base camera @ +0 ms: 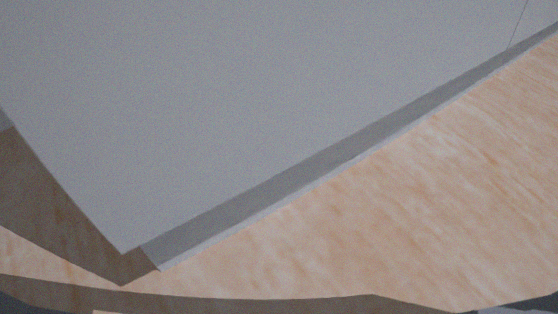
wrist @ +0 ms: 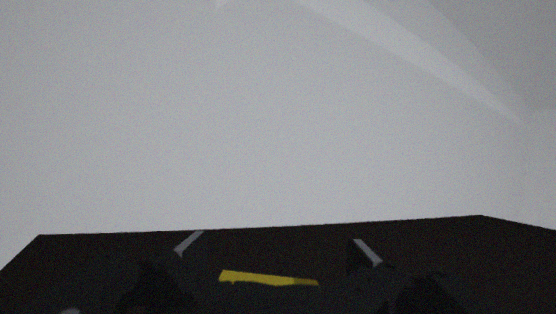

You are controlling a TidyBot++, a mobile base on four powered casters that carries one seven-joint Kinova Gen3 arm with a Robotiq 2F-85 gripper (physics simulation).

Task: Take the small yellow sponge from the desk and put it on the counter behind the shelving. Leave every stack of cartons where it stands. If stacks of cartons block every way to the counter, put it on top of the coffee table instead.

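Places are measured from the arm's base along level axes (x ahead, y left, z up), in centimetres.
Where they show: gripper, fingertip midpoint: (wrist: 277, 250).
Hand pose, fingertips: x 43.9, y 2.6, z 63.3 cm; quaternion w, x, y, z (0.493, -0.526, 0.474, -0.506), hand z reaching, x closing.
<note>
After its pixels a point has its place.
The small yellow sponge (wrist: 260, 278) @(x 44.1, y 3.4, z 61.4 cm) shows as a thin strip low in the wrist view, between the two fingers as seen from the camera; its lower part is hidden behind the dark gripper body. My gripper (wrist: 277, 250) @(x 43.9, y 2.5, z 63.3 cm) is open, with its fingertips standing wide to the left and right of the sponge. Nothing is held between them. A dark brown top (wrist: 440, 237) @(x 102.7, y -44.8, z 51.3 cm) lies behind the sponge and fingers, with its far edge and two corners in view. The frames do not show clearly which piece of furniture it is. The shelving and carton stacks cannot be made out.
In the base view, a large plain grey panel (base camera: 250, 100) @(x 25.6, y 2.2, z -16.3 cm) fills the upper left, very close, with a lower corner and a darker strip along its bottom edge. Pale wood-patterned floor (base camera: 400, 215) @(x 31.3, y -15.3, z -39.7 cm) runs beside and below it, with shadows at the left. A pale wall (wrist: 250, 125) @(x 89.1, y 13.2, z 76.6 cm) stands beyond the dark top.
</note>
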